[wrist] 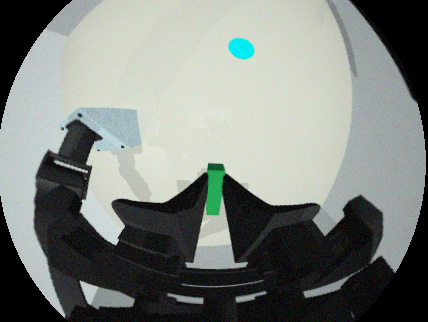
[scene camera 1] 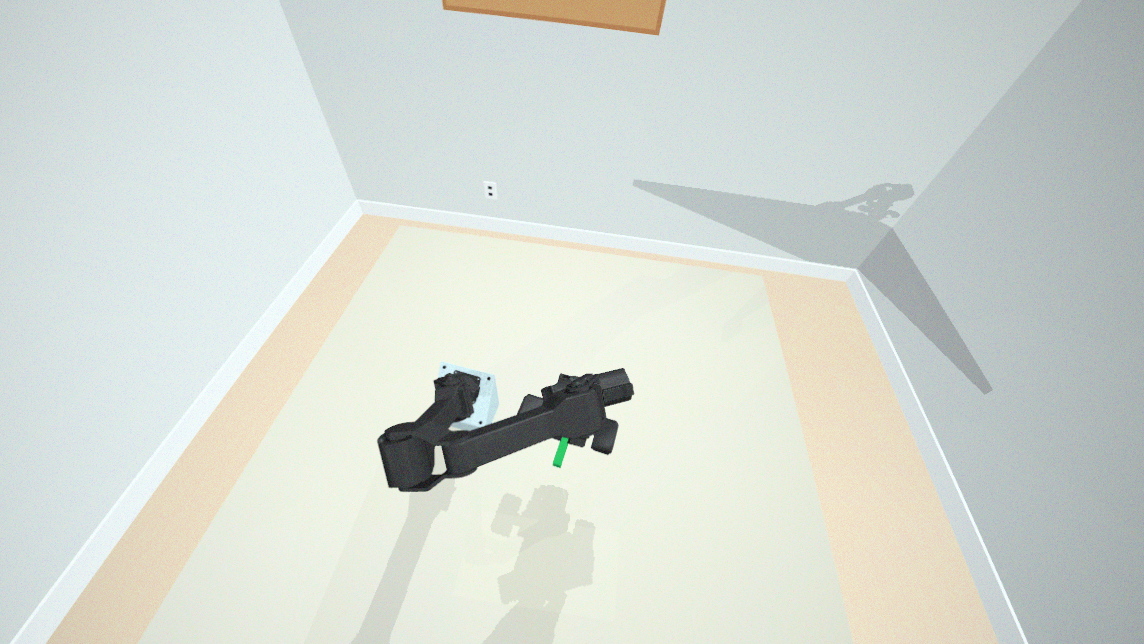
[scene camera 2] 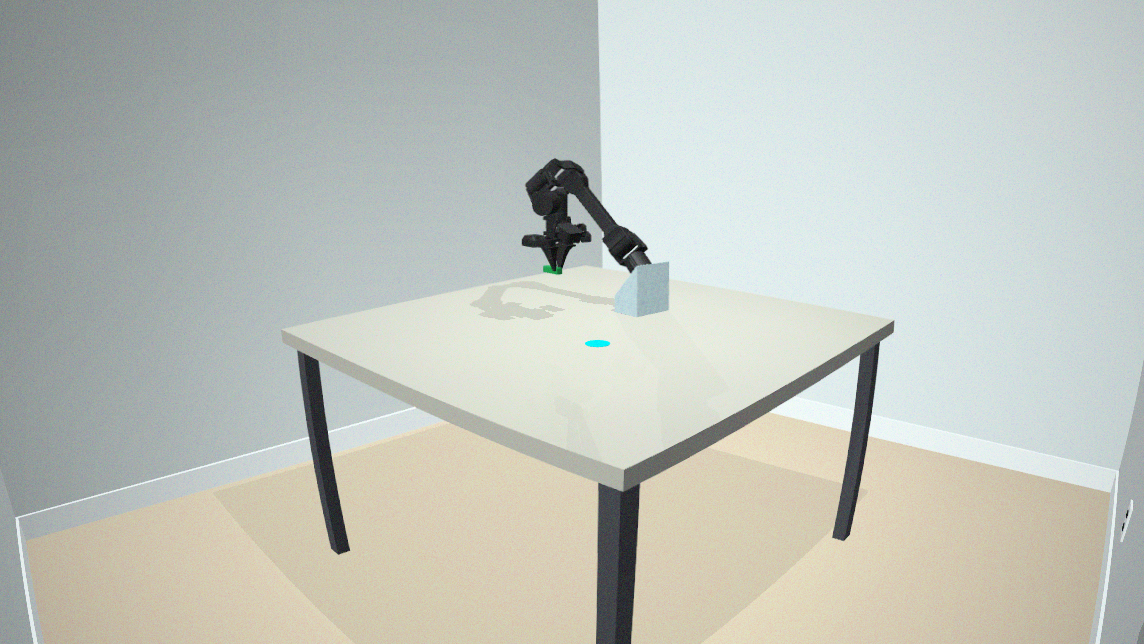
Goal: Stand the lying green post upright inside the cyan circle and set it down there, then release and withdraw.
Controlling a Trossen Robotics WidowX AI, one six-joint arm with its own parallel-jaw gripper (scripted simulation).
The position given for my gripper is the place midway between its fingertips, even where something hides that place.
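Observation:
Green post (wrist: pixel 215 172), carried by my gripper (scene camera 2: pixel 557 270), (wrist: pixel 215 176), (scene camera 1: pixel 564 440).

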